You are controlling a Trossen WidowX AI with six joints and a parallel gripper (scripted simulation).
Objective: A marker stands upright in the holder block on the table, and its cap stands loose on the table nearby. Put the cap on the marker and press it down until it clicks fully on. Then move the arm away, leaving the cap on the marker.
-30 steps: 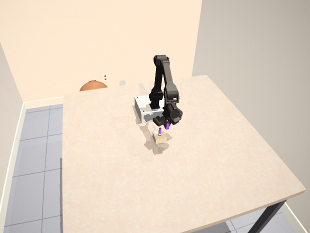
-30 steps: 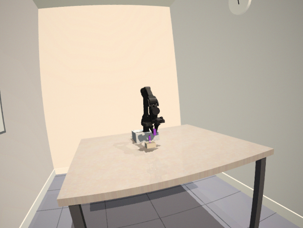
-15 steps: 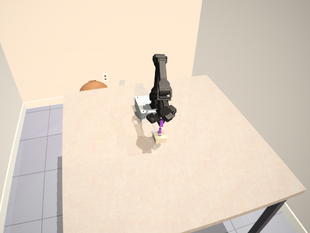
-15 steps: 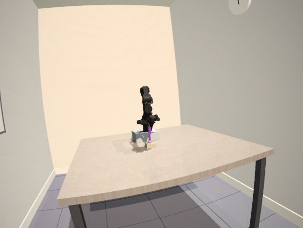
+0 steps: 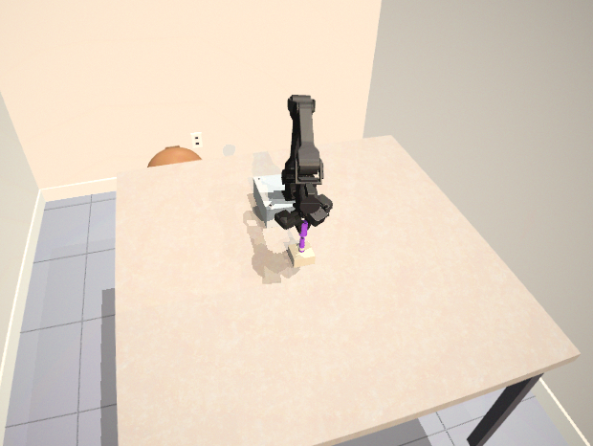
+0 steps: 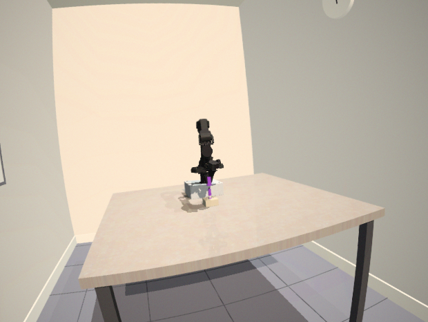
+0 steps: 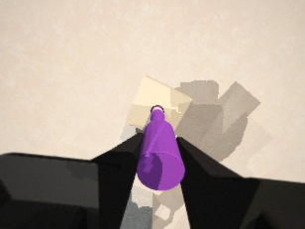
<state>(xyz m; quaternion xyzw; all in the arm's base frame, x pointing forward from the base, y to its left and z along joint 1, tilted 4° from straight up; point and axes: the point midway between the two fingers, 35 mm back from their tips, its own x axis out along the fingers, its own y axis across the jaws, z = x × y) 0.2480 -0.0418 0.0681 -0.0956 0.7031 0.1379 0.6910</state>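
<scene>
My gripper tip is now 10 mm below the purple cap. The rest, counted from my gripper tip: holder block (110 mm below).
</scene>
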